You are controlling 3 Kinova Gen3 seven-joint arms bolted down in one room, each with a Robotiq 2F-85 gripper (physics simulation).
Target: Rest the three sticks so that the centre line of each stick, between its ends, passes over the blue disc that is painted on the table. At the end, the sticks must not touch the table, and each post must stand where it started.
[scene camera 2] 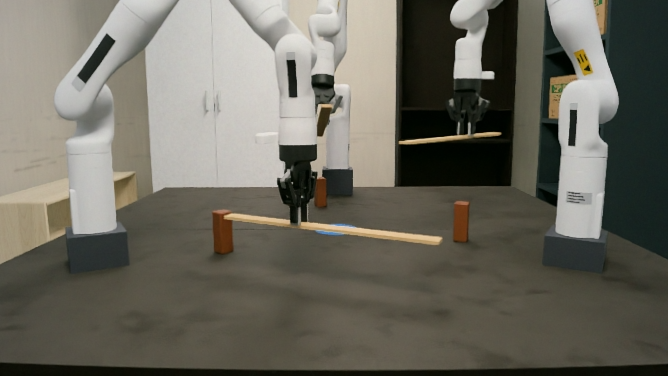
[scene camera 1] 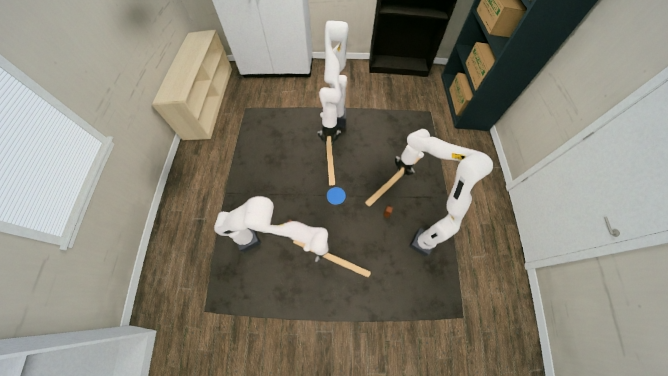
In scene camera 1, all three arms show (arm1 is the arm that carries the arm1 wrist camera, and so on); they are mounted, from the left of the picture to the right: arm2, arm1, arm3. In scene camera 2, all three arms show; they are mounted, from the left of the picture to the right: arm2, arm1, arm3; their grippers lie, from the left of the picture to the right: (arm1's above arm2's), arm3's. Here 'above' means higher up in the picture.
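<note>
Arm1's gripper (scene camera 1: pixel 329 136) (scene camera 2: pixel 326 103) is shut on a light wooden stick (scene camera 1: pixel 330 162) (scene camera 2: pixel 324 120), which is in the air and points toward the blue disc (scene camera 1: pixel 336 196) (scene camera 2: pixel 332 230). Arm2's gripper (scene camera 2: pixel 299 220) is shut on the nearest stick (scene camera 1: pixel 348 265) (scene camera 2: pixel 372 233), held low in the air; its wrist hides the fingers in scene camera 1. Arm3's gripper (scene camera 1: pixel 405 168) (scene camera 2: pixel 468 133) is shut on a stick (scene camera 1: pixel 384 188) (scene camera 2: pixel 435 139) held high. Upright red-brown posts stand at left (scene camera 2: pixel 223 234), right (scene camera 1: pixel 388 212) (scene camera 2: pixel 461 222) and back (scene camera 2: pixel 320 193).
Arm2's forearm (scene camera 1: pixel 295 231) partly covers the left post in scene camera 1. Arm1 hides the back post there. Arm bases stand at the left (scene camera 1: pixel 247 242) (scene camera 2: pixel 97 250), right (scene camera 1: pixel 421 243) (scene camera 2: pixel 575 251) and back (scene camera 2: pixel 338 181) of the dark table (scene camera 1: pixel 330 300) (scene camera 2: pixel 325 320).
</note>
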